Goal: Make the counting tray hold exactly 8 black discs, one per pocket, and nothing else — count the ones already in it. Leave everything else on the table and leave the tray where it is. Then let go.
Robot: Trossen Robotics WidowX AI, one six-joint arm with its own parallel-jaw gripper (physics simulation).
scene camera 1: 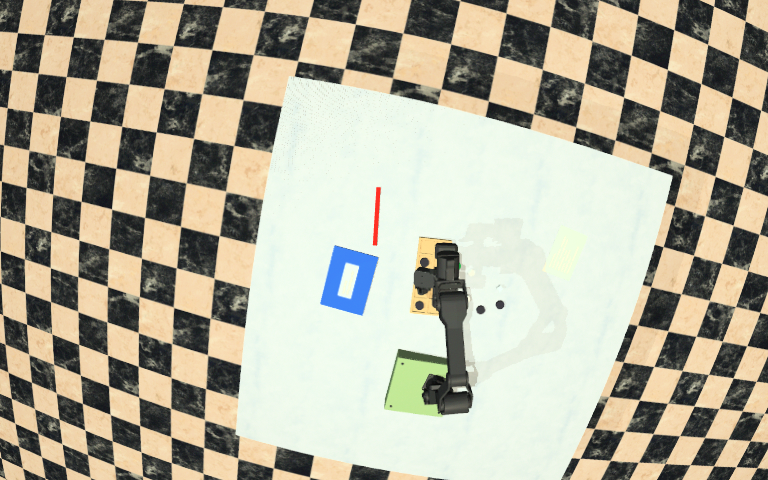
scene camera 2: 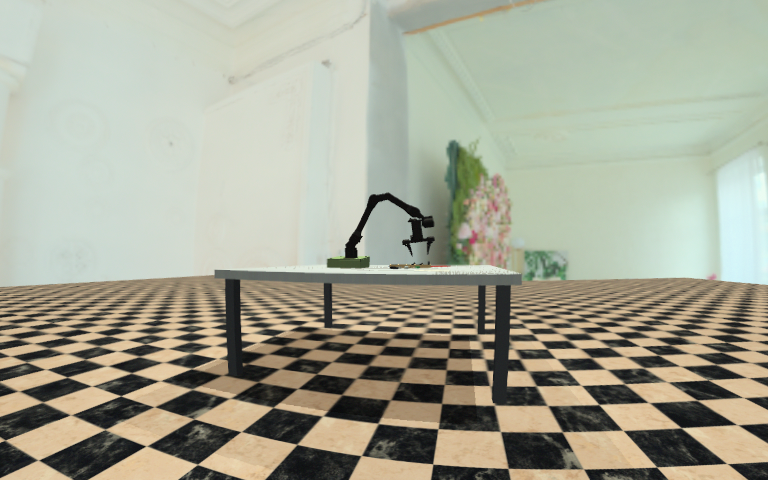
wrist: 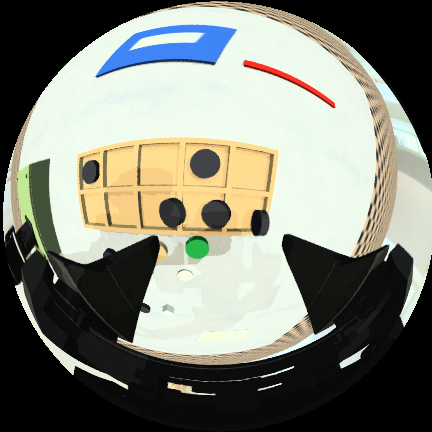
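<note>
The tan counting tray [scene camera 1: 428,246] [wrist: 120,162] has two rows of five pockets. In the wrist view, black discs sit in the upper row's leftmost pocket [wrist: 91,171] and fourth pocket [wrist: 205,163]. The lower row holds black discs in its third [wrist: 172,212], fourth [wrist: 216,214] and rightmost [wrist: 260,222] pockets. The other pockets look empty. My gripper [scene camera 2: 419,254] [wrist: 221,241] is wide open and empty, above the tray; the arm hides its fingertips in scene camera 1. Two loose black discs [scene camera 1: 480,309] [scene camera 1: 499,304] lie beside the tray.
A green disc [wrist: 197,247], a partly hidden tan disc [wrist: 162,251] and a whitish disc [wrist: 185,275] lie beside the tray. A blue frame [scene camera 1: 329,288] [wrist: 165,55], red bar [scene camera 1: 376,216] [wrist: 292,80] and pale yellow pad [scene camera 1: 565,253] lie farther off. The arm stands on a green base [scene camera 1: 407,384].
</note>
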